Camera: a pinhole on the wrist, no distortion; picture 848 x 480 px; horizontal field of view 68.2 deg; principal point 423.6 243.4 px. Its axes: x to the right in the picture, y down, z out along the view. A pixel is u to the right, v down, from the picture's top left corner.
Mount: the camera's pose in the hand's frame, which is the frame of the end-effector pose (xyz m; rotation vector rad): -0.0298 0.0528 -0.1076 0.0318 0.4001 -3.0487
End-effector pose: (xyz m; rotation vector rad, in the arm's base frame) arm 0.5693 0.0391 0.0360 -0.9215 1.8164 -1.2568
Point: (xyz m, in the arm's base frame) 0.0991 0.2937 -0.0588
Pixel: behind the camera
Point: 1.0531 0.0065 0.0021
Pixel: 599 182
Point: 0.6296 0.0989 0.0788
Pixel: 685 454
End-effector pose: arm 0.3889 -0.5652 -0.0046 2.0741 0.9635 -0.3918
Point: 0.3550 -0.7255 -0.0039
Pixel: 610 106
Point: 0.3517 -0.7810 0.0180
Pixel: 694 16
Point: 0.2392 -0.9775 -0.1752
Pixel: 623 178
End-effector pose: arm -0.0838 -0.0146 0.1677 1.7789 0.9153 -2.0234
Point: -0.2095 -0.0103 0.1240
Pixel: 158 441
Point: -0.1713 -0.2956 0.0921
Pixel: outside the picture
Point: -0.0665 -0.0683 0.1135
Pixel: 36 32
